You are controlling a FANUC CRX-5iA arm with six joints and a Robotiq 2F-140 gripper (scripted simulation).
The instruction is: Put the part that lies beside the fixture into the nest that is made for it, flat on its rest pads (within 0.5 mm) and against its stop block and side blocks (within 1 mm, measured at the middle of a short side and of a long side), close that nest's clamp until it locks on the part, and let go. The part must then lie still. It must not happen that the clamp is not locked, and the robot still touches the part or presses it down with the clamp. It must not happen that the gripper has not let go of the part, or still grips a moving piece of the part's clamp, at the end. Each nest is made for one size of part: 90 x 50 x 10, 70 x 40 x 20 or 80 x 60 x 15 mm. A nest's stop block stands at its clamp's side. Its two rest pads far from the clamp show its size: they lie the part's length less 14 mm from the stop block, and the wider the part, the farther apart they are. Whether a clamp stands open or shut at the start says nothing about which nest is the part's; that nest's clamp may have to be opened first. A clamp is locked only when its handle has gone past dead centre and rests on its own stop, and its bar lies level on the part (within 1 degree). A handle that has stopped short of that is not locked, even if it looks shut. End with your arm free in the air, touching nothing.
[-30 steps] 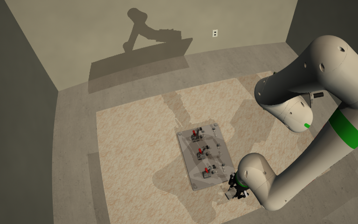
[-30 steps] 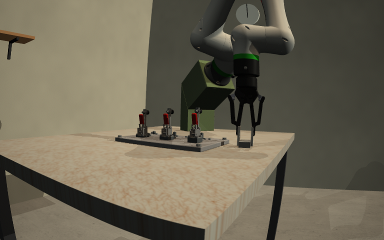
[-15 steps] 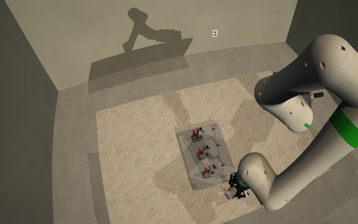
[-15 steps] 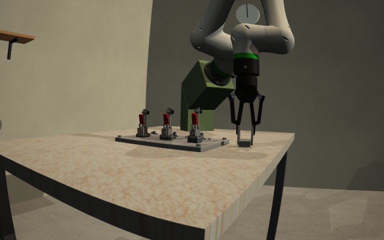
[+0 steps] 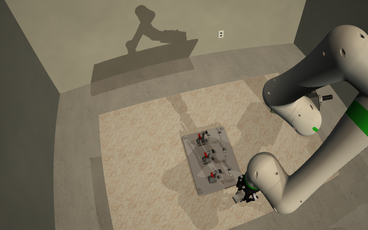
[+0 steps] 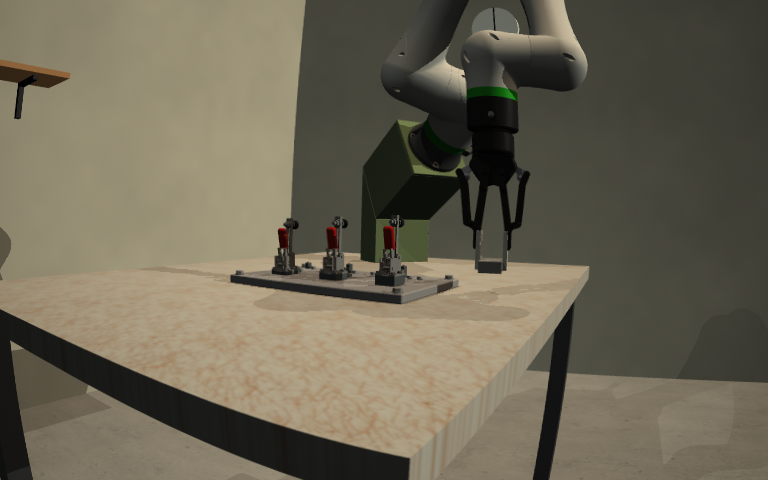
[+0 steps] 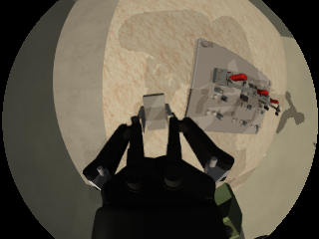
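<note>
Now: hand 21 cm to the left of the grey fixture plate, 15 cm short of it and 7 cm above it. Also, from my hand: grey part (3 cm below).
</note>
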